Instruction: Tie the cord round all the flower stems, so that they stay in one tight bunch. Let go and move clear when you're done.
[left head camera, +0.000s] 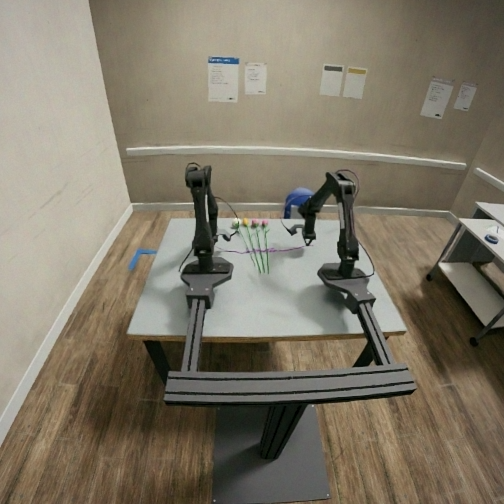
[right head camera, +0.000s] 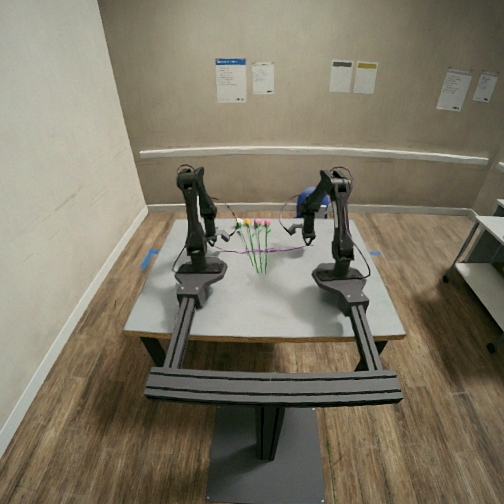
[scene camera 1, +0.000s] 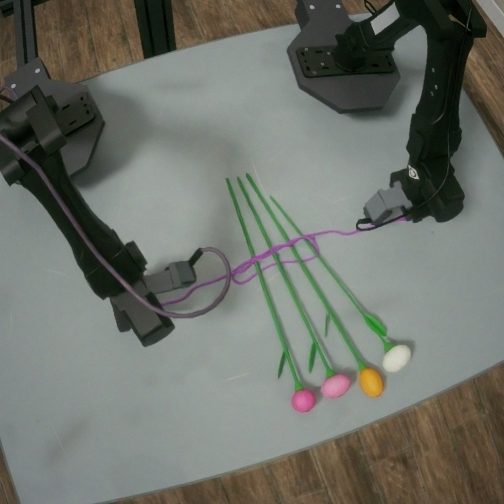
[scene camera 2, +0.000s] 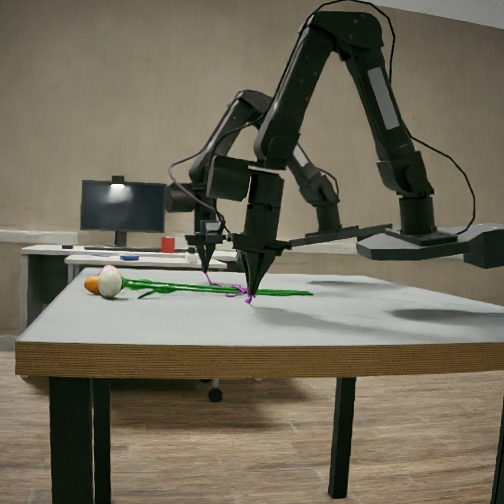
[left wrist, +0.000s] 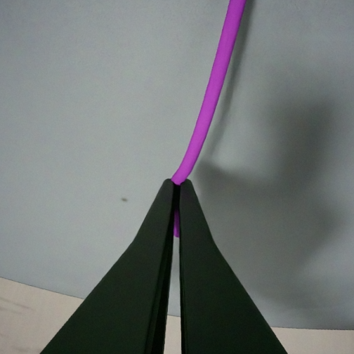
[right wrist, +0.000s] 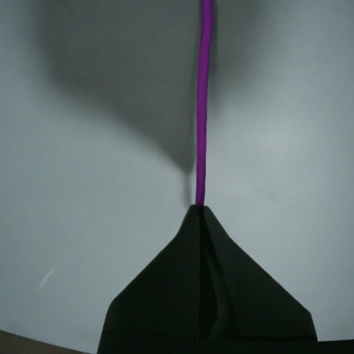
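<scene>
Four flowers with green stems lie side by side on the table, their stems fanned apart: dark pink (scene camera 1: 303, 401), light pink (scene camera 1: 335, 386), orange (scene camera 1: 371, 382) (scene camera 2: 92, 284) and white (scene camera 1: 397, 358) (scene camera 2: 110, 282). The purple cord (scene camera 1: 334, 232) (left wrist: 212, 90) (right wrist: 202, 110) crosses all the stems, with twisted strands over them and loose loops at both sides. My left gripper (left wrist: 177, 189) (scene camera 2: 252, 294) is shut on one end of the cord, low over the table. My right gripper (right wrist: 197, 214) (scene camera 2: 205, 271) is shut on the other end, a little above the table. In scene camera 1 both fingertips are hidden.
The grey table (scene camera 1: 175, 425) (scene camera 2: 150, 327) carries both arm bases. In scene camera 1 the flower heads lie near the table's lower edge. A desk with a monitor (scene camera 2: 122, 206) and a red cup (scene camera 2: 168, 244) stands behind the table in scene camera 2.
</scene>
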